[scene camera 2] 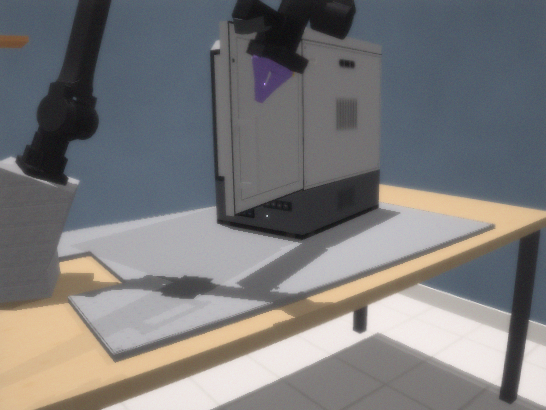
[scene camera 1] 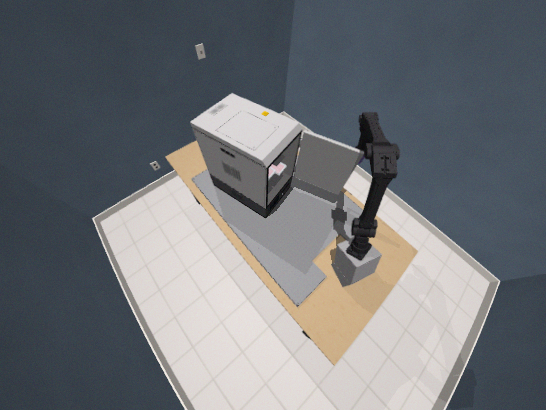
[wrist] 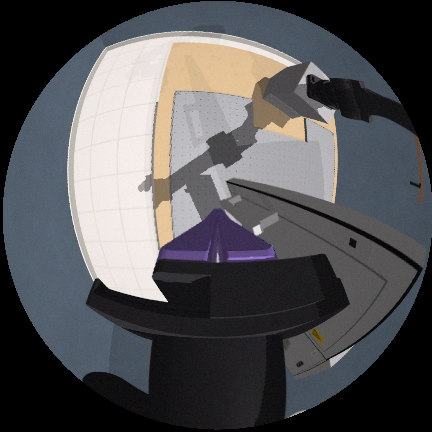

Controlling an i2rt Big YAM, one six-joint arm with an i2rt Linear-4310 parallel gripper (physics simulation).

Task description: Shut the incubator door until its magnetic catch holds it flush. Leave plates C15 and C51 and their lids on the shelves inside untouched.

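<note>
The incubator stands upright with its door swung wide open on its hinge. Pale pink plates show inside through the opening; their labels and lids are too small to tell. My gripper is shut and empty, its purple fingertips together and pointing down. It is at the outer face of the door, near the upper part; contact cannot be told. In the first scene view the door hides the fingertips. The handle shows beyond the fingertips in the wrist view.
The incubator stands on a grey mat on the wooden table. The arm's grey base block stands at the table's other end. The walls are behind the incubator.
</note>
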